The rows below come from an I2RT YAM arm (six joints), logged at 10 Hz.
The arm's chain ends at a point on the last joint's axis. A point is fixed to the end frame.
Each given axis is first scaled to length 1.
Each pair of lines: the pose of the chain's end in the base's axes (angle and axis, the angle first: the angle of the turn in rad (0 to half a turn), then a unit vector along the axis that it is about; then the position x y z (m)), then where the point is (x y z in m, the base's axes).
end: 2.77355 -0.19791 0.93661 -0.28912 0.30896 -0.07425 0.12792
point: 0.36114 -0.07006 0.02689
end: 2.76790 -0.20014 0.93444 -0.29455 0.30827 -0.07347 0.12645
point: 0.36113 -0.07013 0.02574
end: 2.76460 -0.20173 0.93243 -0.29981 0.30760 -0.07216 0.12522
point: 0.36095 -0.06974 0.02475
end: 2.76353 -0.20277 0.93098 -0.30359 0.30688 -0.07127 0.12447
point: 0.36047 -0.06956 0.02411
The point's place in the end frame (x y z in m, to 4 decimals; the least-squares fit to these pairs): -0.0238 0.0500 0.0994
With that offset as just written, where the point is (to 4 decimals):
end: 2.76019 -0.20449 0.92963 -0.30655 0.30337 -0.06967 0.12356
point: 0.3573 -0.0684 0.0234
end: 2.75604 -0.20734 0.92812 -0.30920 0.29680 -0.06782 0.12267
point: 0.3511 -0.0668 0.0227
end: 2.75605 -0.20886 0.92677 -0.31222 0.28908 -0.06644 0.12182
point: 0.3435 -0.0660 0.0219
